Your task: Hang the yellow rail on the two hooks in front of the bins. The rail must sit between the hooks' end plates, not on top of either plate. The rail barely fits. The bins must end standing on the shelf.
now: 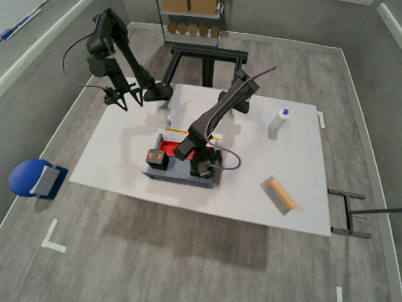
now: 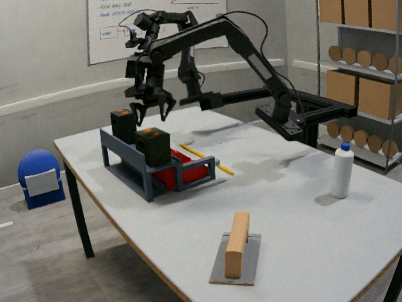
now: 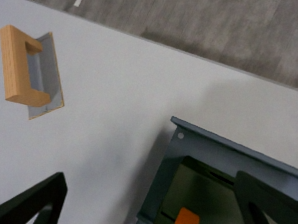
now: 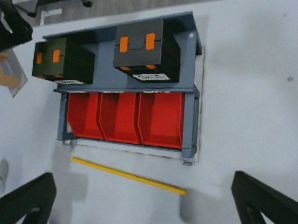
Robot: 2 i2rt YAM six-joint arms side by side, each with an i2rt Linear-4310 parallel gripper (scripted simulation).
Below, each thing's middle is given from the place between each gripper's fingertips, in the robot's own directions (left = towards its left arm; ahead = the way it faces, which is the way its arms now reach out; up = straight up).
Labels:
The blue-grey shelf [image 2: 147, 189] is 10 cm ahead of my right hand, 21 cm to the left of it and 32 cm below it. From my right hand the other things lie so: green box [image 2: 154, 143]: 17 cm ahead, 32 cm to the left, 24 cm below.
Now: the green box 100 mm below my left hand [image 2: 150, 124], 50 mm to the right of it and 30 mm behind it. Round my left hand: blue-grey shelf (180 mm below, 160 mm to the right, 100 mm behind).

